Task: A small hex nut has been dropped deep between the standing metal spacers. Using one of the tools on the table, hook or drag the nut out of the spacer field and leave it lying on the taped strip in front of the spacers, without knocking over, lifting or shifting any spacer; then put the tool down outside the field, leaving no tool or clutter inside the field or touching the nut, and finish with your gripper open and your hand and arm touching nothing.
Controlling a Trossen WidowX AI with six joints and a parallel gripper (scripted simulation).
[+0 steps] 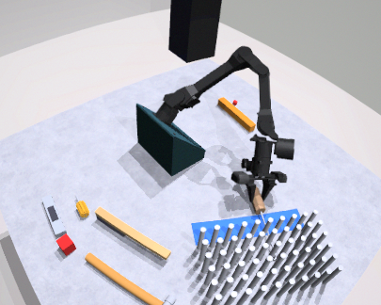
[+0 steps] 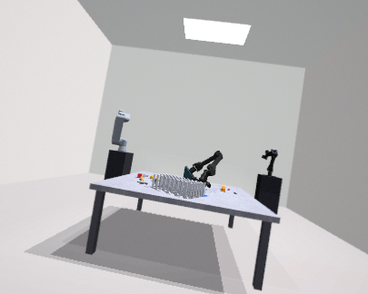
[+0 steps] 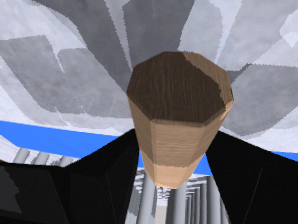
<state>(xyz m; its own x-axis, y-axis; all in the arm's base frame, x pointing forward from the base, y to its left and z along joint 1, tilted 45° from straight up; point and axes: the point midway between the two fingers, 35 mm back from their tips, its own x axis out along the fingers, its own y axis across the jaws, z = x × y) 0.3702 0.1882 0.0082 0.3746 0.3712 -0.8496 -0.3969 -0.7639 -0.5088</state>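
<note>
The blue strip is 60 mm ahead of my gripper tip, 70 mm to the right of it and 20 mm below it. The rest, counted from my gripper tip: wooden-handled screwdriver (90 mm ahead, 40 mm to the right); thin metal piece (310 mm behind, 370 mm to the left, 10 mm below); orange bar (400 mm behind, 250 mm to the left).
</note>
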